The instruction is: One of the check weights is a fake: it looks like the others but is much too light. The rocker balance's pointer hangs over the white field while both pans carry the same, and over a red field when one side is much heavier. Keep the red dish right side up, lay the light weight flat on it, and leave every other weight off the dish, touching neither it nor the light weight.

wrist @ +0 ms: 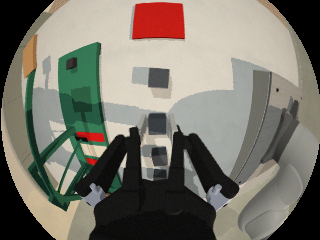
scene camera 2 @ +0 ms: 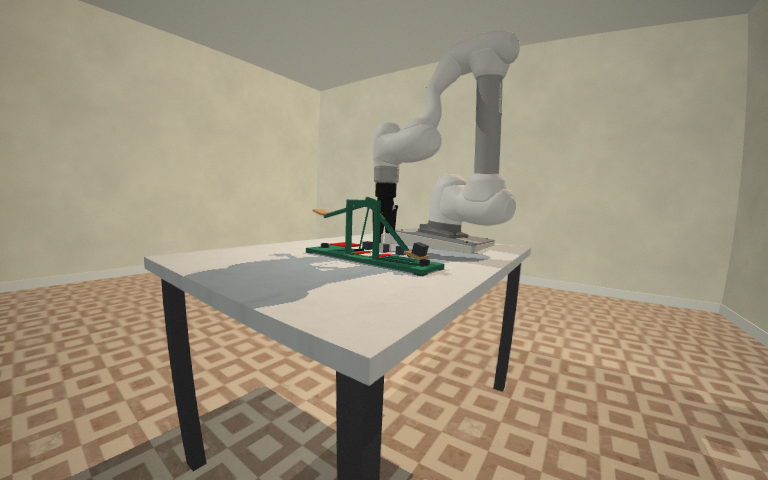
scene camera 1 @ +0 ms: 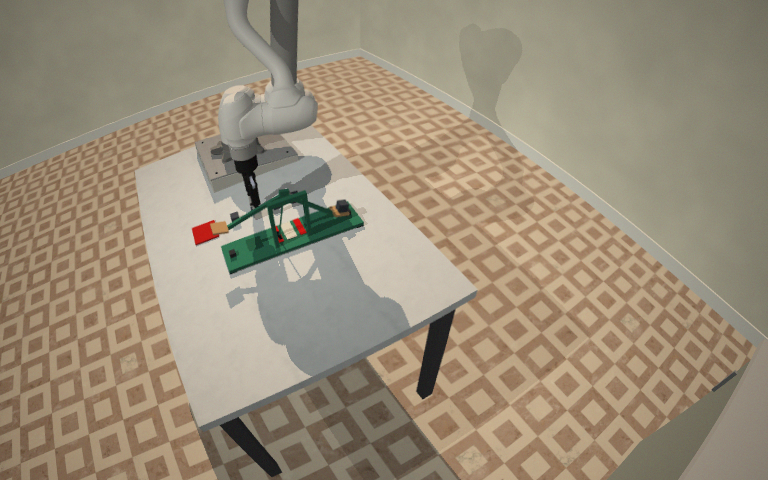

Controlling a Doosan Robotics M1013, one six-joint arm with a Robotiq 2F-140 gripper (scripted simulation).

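I see my gripper (scene camera 2: 383, 251), and I see the same gripper (wrist: 157, 120) in the wrist view as well as my gripper (scene camera 1: 256, 214). There is a green rocker balance (scene camera 1: 253, 249), which I find again as the balance (scene camera 2: 419, 267) and the balance (wrist: 79, 87). A flat red dish (wrist: 144, 26) is here too.
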